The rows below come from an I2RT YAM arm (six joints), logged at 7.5 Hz.
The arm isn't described. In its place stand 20 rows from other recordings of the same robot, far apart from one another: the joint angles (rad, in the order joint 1, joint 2, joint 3, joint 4, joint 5, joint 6), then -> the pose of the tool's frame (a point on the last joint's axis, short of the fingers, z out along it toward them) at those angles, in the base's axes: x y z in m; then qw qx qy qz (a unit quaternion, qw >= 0).
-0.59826, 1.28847, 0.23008, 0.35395, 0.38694, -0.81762 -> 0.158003, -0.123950, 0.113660, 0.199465, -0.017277, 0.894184, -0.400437
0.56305, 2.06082, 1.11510, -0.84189, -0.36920, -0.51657 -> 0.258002, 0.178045, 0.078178, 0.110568, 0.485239, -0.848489, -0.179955
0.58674, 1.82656, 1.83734, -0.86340, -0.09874, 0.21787 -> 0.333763, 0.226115, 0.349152, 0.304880, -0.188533, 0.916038, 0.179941
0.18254, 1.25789, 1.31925, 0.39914, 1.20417, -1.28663 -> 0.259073, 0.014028, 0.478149, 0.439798, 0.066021, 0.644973, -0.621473
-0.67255, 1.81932, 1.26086, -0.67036, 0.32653, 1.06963 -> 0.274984, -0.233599, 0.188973, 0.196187, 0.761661, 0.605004, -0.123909
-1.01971, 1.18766, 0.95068, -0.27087, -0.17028, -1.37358 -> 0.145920, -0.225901, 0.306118, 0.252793, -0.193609, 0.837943, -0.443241
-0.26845, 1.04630, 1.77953, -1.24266, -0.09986, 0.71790 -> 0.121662, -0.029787, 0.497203, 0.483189, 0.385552, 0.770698, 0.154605
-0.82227, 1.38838, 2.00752, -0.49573, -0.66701, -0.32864 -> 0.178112, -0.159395, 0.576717, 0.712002, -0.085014, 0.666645, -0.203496
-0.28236, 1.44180, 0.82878, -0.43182, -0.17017, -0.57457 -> 0.266476, -0.071030, 0.189083, 0.269697, -0.161928, 0.948660, -0.032972
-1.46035, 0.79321, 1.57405, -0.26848, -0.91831, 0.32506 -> 0.033617, -0.046498, 0.563572, 0.772741, 0.112463, 0.581829, -0.227373
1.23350, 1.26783, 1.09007, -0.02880, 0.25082, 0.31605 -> 0.107341, 0.279381, 0.358960, 0.514882, -0.270319, 0.725442, 0.368182
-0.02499, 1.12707, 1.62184, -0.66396, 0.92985, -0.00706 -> 0.186945, -0.033216, 0.505028, 0.570821, 0.295227, 0.680576, -0.351882
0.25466, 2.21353, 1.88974, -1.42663, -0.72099, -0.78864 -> 0.392404, 0.126431, 0.204635, 0.011735, -0.436972, 0.823765, 0.361011
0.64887, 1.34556, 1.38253, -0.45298, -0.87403, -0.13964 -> 0.216347, 0.198350, 0.400711, 0.389278, -0.504899, 0.612164, 0.467754
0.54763, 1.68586, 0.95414, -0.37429, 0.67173, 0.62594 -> 0.283325, 0.146836, 0.165642, 0.358648, 0.111812, 0.915070, -0.146684
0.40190, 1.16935, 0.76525, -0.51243, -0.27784, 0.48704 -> 0.209298, 0.099569, 0.229465, 0.230931, -0.004543, 0.938888, 0.255223
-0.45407, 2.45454, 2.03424, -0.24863, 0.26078, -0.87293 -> 0.496799, -0.252694, 0.168535, 0.268359, -0.130107, 0.884682, -0.358321
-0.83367, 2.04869, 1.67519, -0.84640, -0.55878, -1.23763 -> 0.301142, -0.303636, 0.216556, 0.319136, -0.237027, 0.917571, -0.005850
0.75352, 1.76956, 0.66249, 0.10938, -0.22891, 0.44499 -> 0.209104, 0.207257, 0.088708, 0.170083, -0.178321, 0.936671, 0.248838
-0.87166, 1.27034, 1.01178, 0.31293, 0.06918, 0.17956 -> 0.193382, -0.233818, 0.366988, 0.674550, 0.366523, 0.581854, -0.268494
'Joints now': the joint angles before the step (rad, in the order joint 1, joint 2, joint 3, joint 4, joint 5, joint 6). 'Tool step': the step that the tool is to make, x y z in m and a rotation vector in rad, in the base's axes. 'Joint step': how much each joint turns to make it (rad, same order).
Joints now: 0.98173, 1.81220, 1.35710, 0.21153, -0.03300, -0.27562
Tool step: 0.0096, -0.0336, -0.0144, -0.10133, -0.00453, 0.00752
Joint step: -0.06919, -0.06556, -0.10274, -0.04752, -0.05582, -0.08206
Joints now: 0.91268, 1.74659, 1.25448, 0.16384, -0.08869, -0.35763
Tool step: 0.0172, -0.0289, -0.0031, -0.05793, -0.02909, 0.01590
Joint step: -0.08422, -0.03636, -0.04012, -0.03323, -0.07393, -0.09076
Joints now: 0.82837, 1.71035, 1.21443, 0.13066, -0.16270, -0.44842
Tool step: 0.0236, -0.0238, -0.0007, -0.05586, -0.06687, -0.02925
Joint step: -0.08513, -0.00087, 0.00008, -0.01088, -0.02065, -0.10264
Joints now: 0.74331, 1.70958, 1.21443, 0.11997, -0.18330, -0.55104
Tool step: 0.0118, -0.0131, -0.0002, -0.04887, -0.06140, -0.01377
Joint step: -0.04382, -0.00002, -0.00021, -0.00133, 0.00043, -0.08429
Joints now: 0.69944, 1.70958, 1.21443, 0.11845, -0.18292, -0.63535
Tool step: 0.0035, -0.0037, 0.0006, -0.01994, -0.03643, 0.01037
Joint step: -0.01334, 0.00018, -0.00027, 0.00731, -0.00799, -0.04539
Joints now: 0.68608, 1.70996, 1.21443, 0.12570, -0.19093, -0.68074
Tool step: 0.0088, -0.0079, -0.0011, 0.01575, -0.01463, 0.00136
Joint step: -0.03169, 0.00765, -0.00415, 0.03125, -0.03207, -0.00879
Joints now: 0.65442, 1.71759, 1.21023, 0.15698, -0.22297, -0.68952
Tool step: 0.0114, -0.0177, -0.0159, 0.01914, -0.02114, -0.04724
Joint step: -0.05267, 0.01230, -0.06402, 0.10493, -0.00613, 0.00113
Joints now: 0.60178, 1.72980, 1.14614, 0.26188, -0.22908, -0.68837
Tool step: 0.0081, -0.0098, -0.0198, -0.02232, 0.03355, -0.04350
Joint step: -0.03031, 0.03094, -0.03008, 0.02172, 0.01243, 0.00451
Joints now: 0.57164, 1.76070, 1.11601, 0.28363, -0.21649, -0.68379
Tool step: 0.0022, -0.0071, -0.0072, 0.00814, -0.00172, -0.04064
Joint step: -0.01602, 0.00383, -0.03027, 0.04287, 0.02099, 0.01449
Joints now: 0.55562, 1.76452, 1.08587, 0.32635, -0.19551, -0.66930
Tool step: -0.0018, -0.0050, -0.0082, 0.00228, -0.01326, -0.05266
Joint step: -0.00412, -0.00085, -0.04348, 0.05713, 0.04738, 0.01186
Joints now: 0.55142, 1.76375, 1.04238, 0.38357, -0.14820, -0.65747
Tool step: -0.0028, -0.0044, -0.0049, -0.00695, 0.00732, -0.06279
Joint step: -0.00046, -0.00872, -0.02878, 0.01244, 0.05943, 0.01905
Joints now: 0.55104, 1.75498, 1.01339, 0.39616, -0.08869, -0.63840
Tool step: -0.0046, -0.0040, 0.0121, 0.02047, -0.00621, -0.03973
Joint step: 0.00047, -0.04285, -0.00507, -0.01984, 0.03326, 0.02673
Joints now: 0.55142, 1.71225, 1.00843, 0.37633, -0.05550, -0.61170
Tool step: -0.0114, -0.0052, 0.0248, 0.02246, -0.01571, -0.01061
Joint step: 0.00524, -0.08459, 0.00184, -0.06049, 0.01172, 0.01522
